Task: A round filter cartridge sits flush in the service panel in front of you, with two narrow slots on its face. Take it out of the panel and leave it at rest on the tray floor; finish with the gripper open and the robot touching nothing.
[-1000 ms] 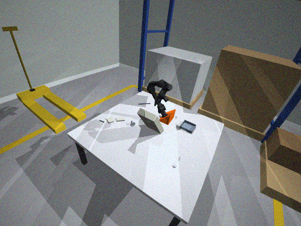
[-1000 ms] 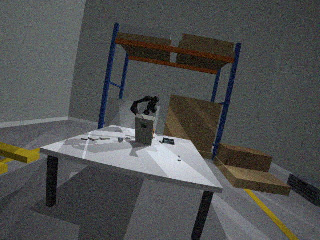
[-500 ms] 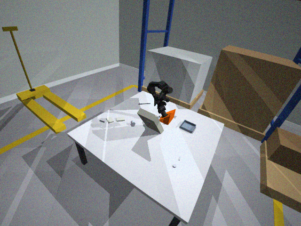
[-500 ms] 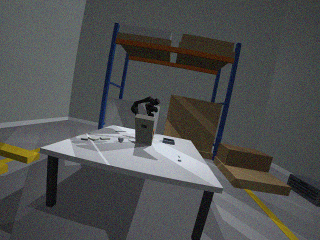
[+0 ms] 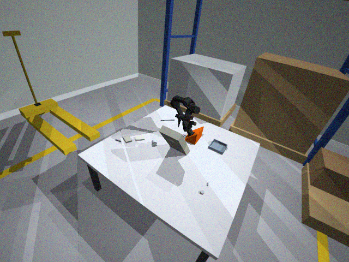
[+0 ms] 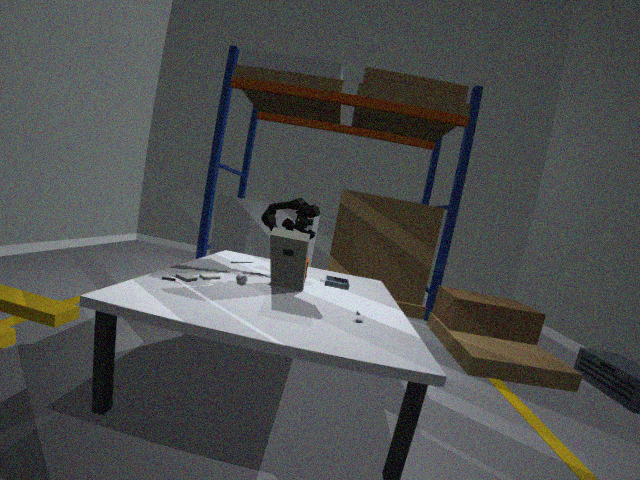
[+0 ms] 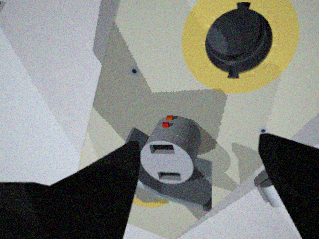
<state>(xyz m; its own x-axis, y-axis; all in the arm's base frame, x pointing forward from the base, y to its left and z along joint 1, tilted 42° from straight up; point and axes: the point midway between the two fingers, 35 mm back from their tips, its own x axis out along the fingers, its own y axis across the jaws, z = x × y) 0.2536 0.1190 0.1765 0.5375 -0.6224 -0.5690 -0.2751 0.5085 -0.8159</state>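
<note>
The round grey filter cartridge lies 1 cm ahead of my gripper tip and 8 cm below it. The rest, counted from my gripper tip: pale service panel (5 cm ahead, 2 cm to the right, 10 cm below); dark tray (27 cm behind, 32 cm to the left, 26 cm below).
</note>
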